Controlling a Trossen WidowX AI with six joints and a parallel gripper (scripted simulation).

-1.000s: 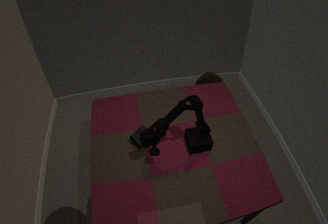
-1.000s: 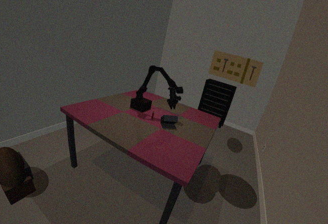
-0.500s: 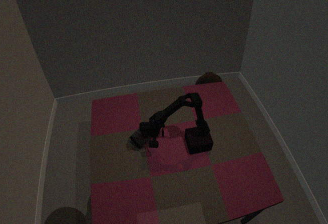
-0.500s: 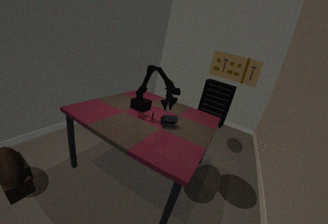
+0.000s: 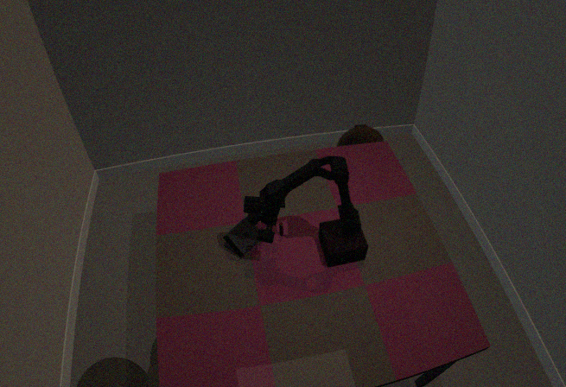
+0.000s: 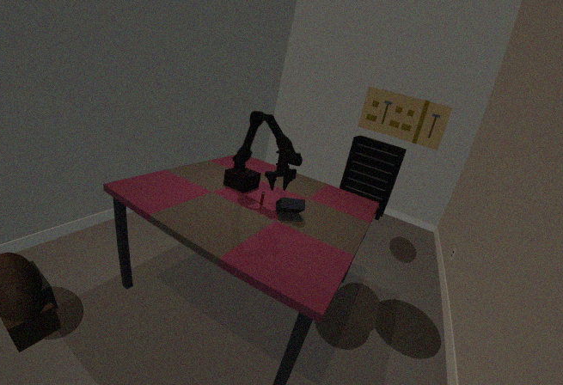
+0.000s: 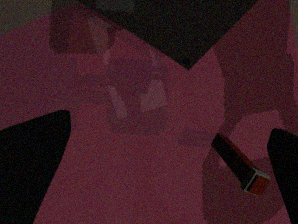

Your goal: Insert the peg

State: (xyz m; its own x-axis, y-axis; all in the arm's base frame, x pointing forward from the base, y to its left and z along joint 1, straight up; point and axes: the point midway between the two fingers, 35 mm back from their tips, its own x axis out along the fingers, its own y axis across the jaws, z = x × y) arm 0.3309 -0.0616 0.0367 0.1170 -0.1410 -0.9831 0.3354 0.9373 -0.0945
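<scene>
The red flat-sided peg is 6 cm behind my gripper tip, 5 cm to the right of it and 4 cm below it. The rest, counted from my gripper tip: dark sloped panel 10 cm ahead, 5 cm below, 2 cm to the right.
</scene>
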